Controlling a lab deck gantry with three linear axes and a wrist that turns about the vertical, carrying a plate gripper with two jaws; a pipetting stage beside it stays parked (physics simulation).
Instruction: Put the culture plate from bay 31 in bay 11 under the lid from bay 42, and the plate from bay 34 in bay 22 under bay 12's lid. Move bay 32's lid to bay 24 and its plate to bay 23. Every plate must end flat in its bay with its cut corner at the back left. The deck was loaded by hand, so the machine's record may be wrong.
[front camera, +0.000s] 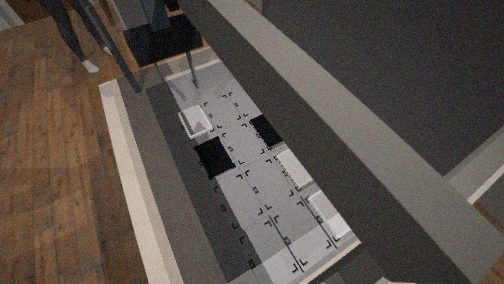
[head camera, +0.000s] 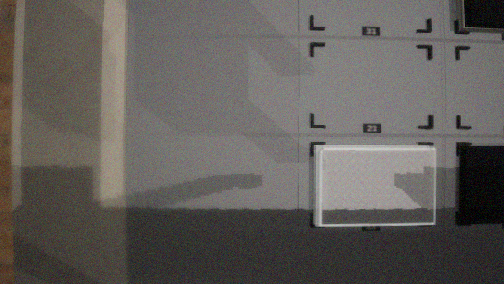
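Where they show: gripper, fingertip midpoint: (front camera: 183, 90); robot's base, link origin: (front camera: 178, 115) (head camera: 313, 224).
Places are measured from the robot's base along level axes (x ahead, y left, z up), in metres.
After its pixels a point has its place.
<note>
The uncovered culture plate (front camera: 196, 121) {y 0.046, x 0.074, z 0.014 m} (head camera: 375, 185) {y 0.045, x 0.060, z 0.014 m} lies flat in bay 11, a clear plate with a pale rim; which corner is cut cannot be made out. My gripper (front camera: 187, 90) {y 0.043, x 0.064, z 0.160 m} hangs high above the deck near that plate, jaws apart with no plate between them. The jaws do not show in the head view. Bay 12's black lid (front camera: 215, 156) {y 0.047, x 0.233, z 0.008 m} (head camera: 481, 185) {y 0.043, x 0.183, z 0.008 m} lies beside the plate. A black lid (front camera: 266, 131) {y 0.238, x 0.236, z 0.016 m} (head camera: 484, 14) {y 0.225, x 0.179, z 0.017 m} sits over a pale edge in bay 32. The pale plate (front camera: 327, 215) {y 0.231, x 0.559, z 0.029 m} lies in bay 34. Bay 42's lid is hidden.
Another pale plate (front camera: 294, 167) {y 0.243, x 0.394, z 0.014 m} lies in bay 33, between bays 32 and 34. A dark enclosure wall (front camera: 320, 150) hides the back row in the front view. A light rim (front camera: 125, 185) {y -0.241, x 0.176, z -0.010 m} (head camera: 114, 100) {y 0.135, x -0.224, z -0.010 m} borders the deck. Shadows cross the deck.
</note>
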